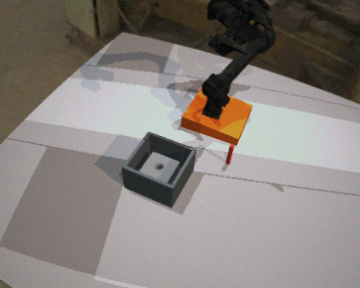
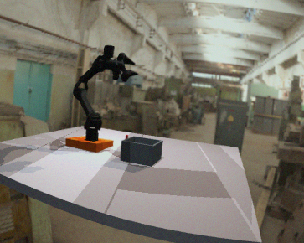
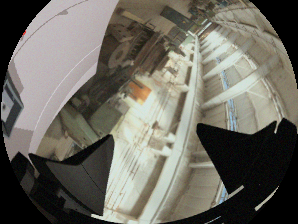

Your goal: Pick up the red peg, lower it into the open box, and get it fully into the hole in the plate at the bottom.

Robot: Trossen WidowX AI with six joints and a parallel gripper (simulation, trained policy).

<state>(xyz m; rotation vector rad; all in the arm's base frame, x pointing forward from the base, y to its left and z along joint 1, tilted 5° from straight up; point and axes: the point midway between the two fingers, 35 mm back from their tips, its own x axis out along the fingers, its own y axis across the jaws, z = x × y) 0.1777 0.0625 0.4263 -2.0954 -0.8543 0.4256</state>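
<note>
The red peg lies 42 cm below my gripper tip, 2 cm behind it and 1 cm to the right of it. The rest, counted from my gripper tip: dark grey box (44 cm below, 20 cm to the right, 12 cm ahead); then plate (42 cm below, 20 cm to the right, 12 cm ahead).
</note>
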